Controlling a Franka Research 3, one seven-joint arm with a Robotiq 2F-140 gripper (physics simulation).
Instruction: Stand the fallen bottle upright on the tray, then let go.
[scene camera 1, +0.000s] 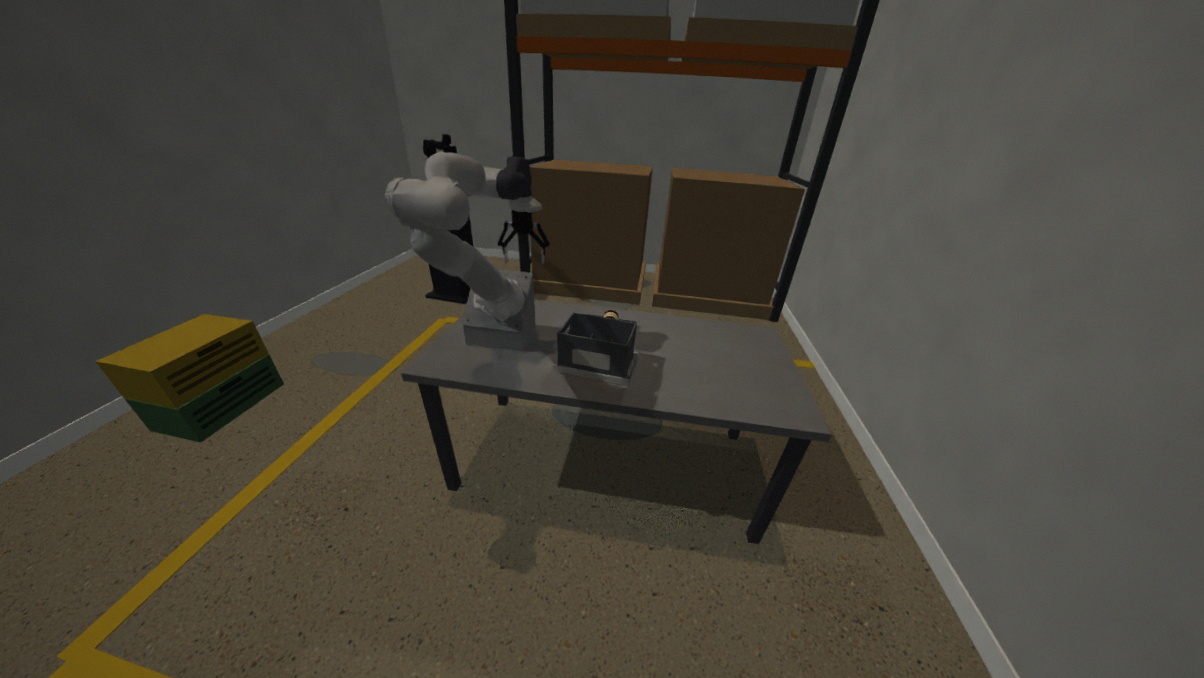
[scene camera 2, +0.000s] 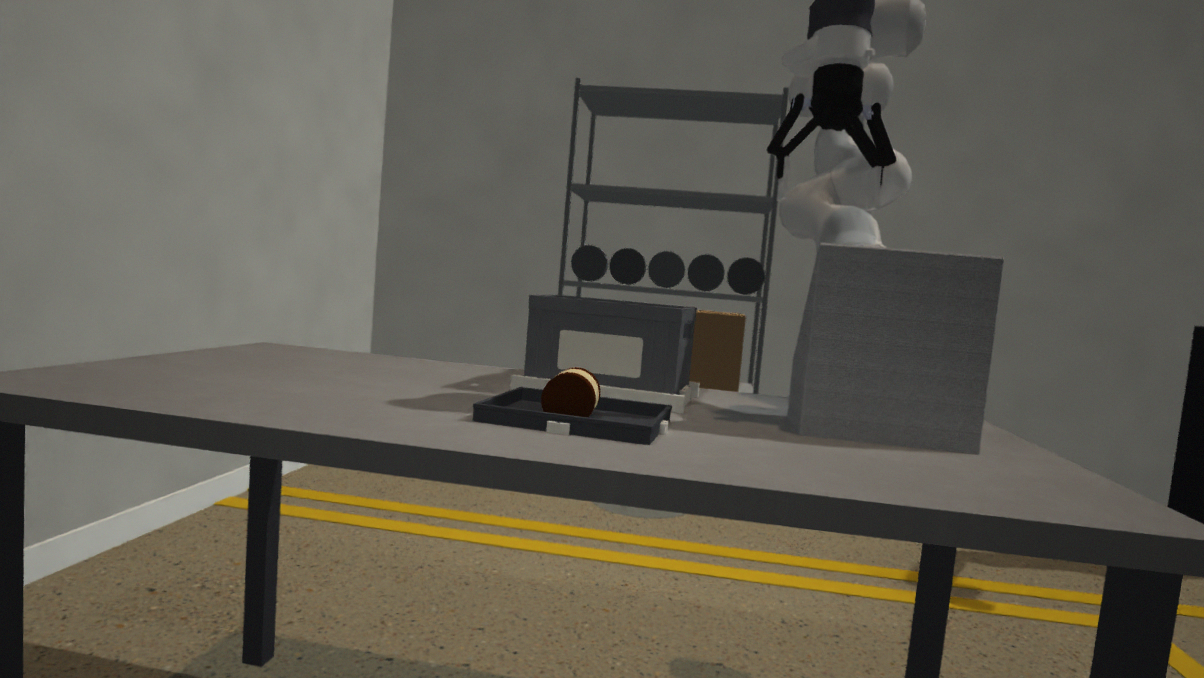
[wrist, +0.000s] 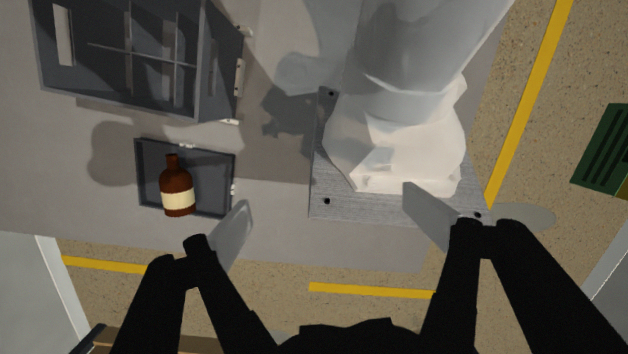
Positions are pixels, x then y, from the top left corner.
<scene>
The gripper shows in scene camera 1 (525, 262), in scene camera 2 and in the wrist view. The same spot on the gripper: (wrist: 548, 304) is (scene camera 2: 871, 133).
</scene>
